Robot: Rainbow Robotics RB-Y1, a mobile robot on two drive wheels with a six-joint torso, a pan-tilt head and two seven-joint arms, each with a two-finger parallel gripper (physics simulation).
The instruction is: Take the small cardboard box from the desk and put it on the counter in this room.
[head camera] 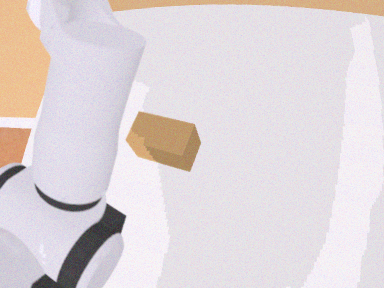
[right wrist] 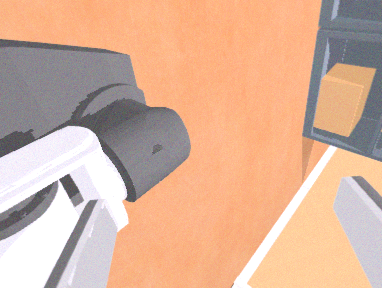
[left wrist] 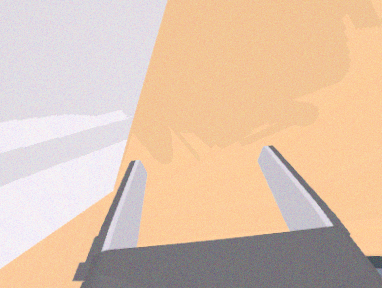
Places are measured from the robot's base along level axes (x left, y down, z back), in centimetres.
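Where they show: left gripper, between the fingertips: (left wrist: 201,160); right gripper, between the fingertips: (right wrist: 221,202).
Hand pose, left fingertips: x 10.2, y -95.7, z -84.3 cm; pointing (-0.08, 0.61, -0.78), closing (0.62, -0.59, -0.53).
After its pixels a point has its place.
A small brown cardboard box (head camera: 164,137) {x 18.9, y -78.2, z -64.4 cm} lies on the white desk (head camera: 260,150) {x 5.9, y -72.2, z -67.4 cm} in the head camera, just to the right of my left forearm. The desk (left wrist: 55,60) {x 2.7, y -72.2, z -84.5 cm} also shows at the left of the left wrist view, where the small box does not show. My left gripper (left wrist: 201,160) {x 10.2, y -95.7, z -84.3 cm} is open and empty, pointing over the orange floor beside the desk's edge. My left hand is cut off at the top of the head camera. My right gripper (right wrist: 221,202) {x -21.8, y -61.2, z 30.3 cm} is open and empty, its two fingers wide apart low in the right wrist view. The counter cannot be made out.
In the right wrist view, a dark blue-grey shelf unit (right wrist: 310,85) {x 59.3, y -1.2, z 216.5 cm} at the right holds a tan box (right wrist: 340,102) {x 68.8, y -23.8, z 219.4 cm}. Dark and white parts of the robot's own body (right wrist: 155,150) {x -3.2, y -34.6, z 44.9 cm} are close by at the left. An orange wall (right wrist: 225,100) {x 25.5, y -0.2, z 111.0 cm} with a white baseboard (right wrist: 290,212) {x 202.5, y -6.3, z 212.4 cm} stands behind.
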